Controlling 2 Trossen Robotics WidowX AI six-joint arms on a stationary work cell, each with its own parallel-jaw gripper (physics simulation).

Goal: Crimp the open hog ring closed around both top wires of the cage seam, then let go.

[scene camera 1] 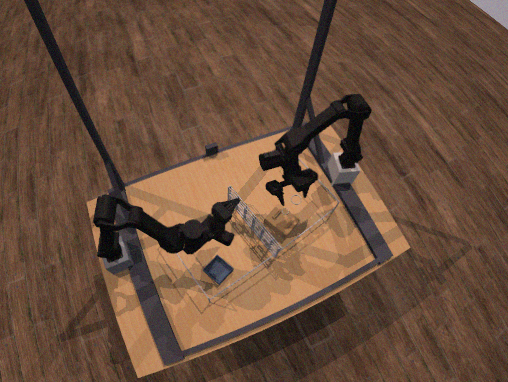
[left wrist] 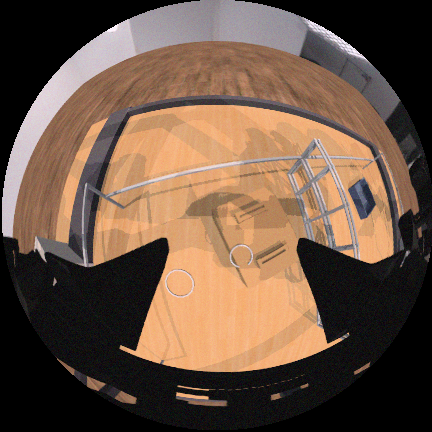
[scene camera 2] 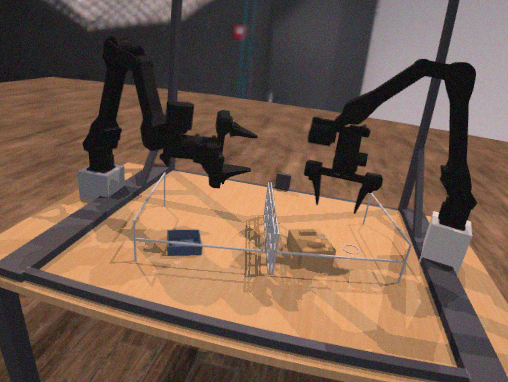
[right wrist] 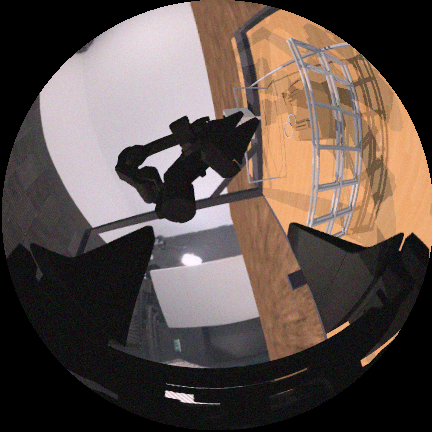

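Pixels of known places: left gripper, between the fingertips: (scene camera 1: 294,201) (left wrist: 235,245) (scene camera 2: 335,209) (right wrist: 248,114); right gripper, between the fingertips: (scene camera 1: 236,204) (scene camera 2: 254,153) (right wrist: 222,231); left arm's base, origin of its link: (scene camera 1: 346,161) (scene camera 2: 451,222); right arm's base, origin of its link: (scene camera 1: 113,252) (scene camera 2: 101,168).
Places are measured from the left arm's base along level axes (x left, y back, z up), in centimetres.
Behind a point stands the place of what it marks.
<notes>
The cage seam (scene camera 1: 256,227) @[x 21.8, y -41.5, z -5.8 cm] (scene camera 2: 271,225) @[x 24.5, y -39.9, z -4.0 cm] (left wrist: 316,142) @[x 31.6, y -35.1, z -1.1 cm] (right wrist: 337,148) @[x 19.9, y -42.8, z -4.7 cm] is two upright grey wire panels side by side. In the left wrist view an open hog ring (left wrist: 230,256) @[x 15.6, y -28.1, z -6.9 cm] shows over the tan block (scene camera 1: 281,223) @[x 20.9, y -31.7, z -7.0 cm] (scene camera 2: 312,247) @[x 22.9, y -29.4, z -6.9 cm] (left wrist: 250,227) @[x 19.6, y -29.5, z -7.0 cm], its gap at the bottom, apart from the top wires. A second ring (left wrist: 166,283) @[x 8.6, y -20.5, z -11.3 cm] looks whole and lies beside the block. My left gripper (scene camera 1: 295,200) @[x 16.3, y -27.4, z 1.3 cm] (scene camera 2: 336,208) @[x 16.3, y -27.4, z 1.3 cm] (left wrist: 235,245) @[x 16.3, y -27.4, z 1.3 cm] is open and empty above the block's side. My right gripper (scene camera 2: 253,153) @[x 19.6, y -49.1, z 10.7 cm] (right wrist: 222,231) @[x 19.6, y -49.1, z 10.7 cm] is open and empty, high beside the seam.
A thin wire frame (scene camera 2: 225,246) (left wrist: 240,163) runs out from both sides of the seam. A dark blue tray (scene camera 1: 211,278) @[x 38.2, y -60.2, z -9.4 cm] (scene camera 2: 185,250) @[x 38.2, y -54.7, z -10.1 cm] (left wrist: 355,202) @[x 32.8, y -54.2, z -10.9 cm] sits on the other side of the seam from the block. A small black box (scene camera 1: 211,149) @[x -16.0, y -55.1, z -6.9 cm] (scene camera 2: 283,181) @[x -16.1, y -54.4, z -8.2 cm] is at the far table edge.
</notes>
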